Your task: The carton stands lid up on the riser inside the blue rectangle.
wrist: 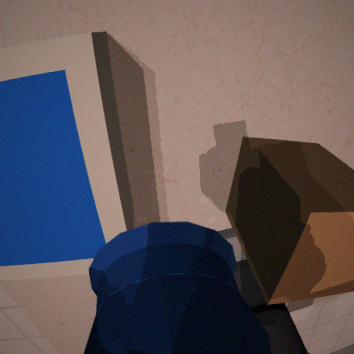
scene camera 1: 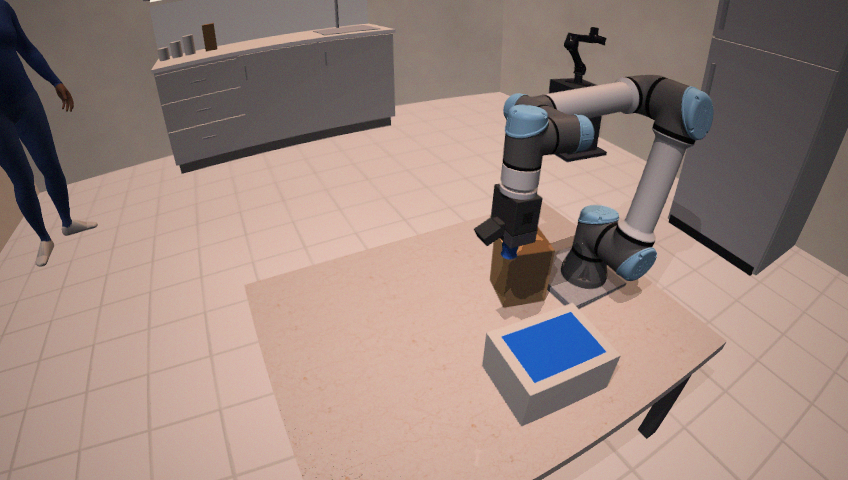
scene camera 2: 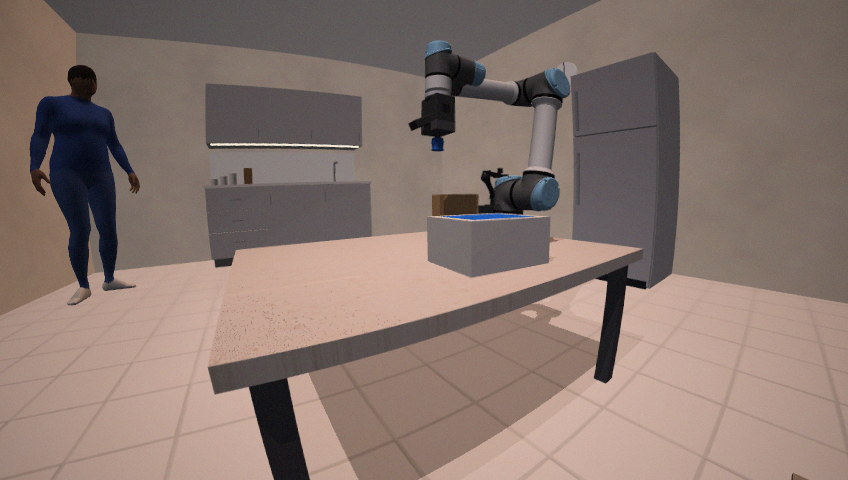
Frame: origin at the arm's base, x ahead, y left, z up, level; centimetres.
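Seen in the pictures: hand, tool point: (wrist: pixel 163 277) (scene camera 1: pixel 508 254) (scene camera 2: pixel 437 150); arm's base, link origin: (wrist: pixel 242 283) (scene camera 1: pixel 583 273).
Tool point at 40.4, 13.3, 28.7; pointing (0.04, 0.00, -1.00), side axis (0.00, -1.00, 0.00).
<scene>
Pixels of each thing's top centre, then the offset from my tool point to it, as dx, dy, dz. Level surfaces: height alone.
- brown carton, top centre: (wrist: pixel 336 259) (scene camera 1: pixel 524 239) (scene camera 2: pixel 454 194) -17.9, -17.9, -12.3
- grey riser, top centre: (wrist: pixel 14 188) (scene camera 1: pixel 554 344) (scene camera 2: pixel 488 216) -6.5, +13.6, -18.3
- blue rectangle, top centre: (wrist: pixel 14 188) (scene camera 1: pixel 554 344) (scene camera 2: pixel 488 216) -6.5, +13.6, -18.3
- table, surface height: dz -30.3
A brown carton (scene camera 1: pixel 521 278) (scene camera 2: pixel 455 204) (wrist: pixel 275 200) stands on the table beside the robot's base. I cannot tell which face is its lid. The grey riser (scene camera 1: pixel 571 391) (scene camera 2: pixel 511 246) (wrist: pixel 94 130) stands apart from it, nearer scene camera 1, with the blue rectangle (scene camera 1: pixel 553 346) (scene camera 2: pixel 487 217) (wrist: pixel 40 175) bare on its top. My gripper, a blue suction cup (scene camera 1: pixel 508 252) (scene camera 2: pixel 437 144) (wrist: pixel 162 245), is open and holds nothing. It points down and hangs in the air well above the carton's height. In the wrist view it shows between the riser and the carton.
The table (scene camera 1: pixel 357 356) (scene camera 2: pixel 333 279) carries the arm's base (scene camera 1: pixel 584 267) on a grey plate, close beside the carton. A person in blue (scene camera 1: pixel 29 118) (scene camera 2: pixel 83 154) stands beyond the table at the left. A counter (scene camera 1: pixel 279 95) and a fridge (scene camera 1: pixel 755 124) stand farther back.
</scene>
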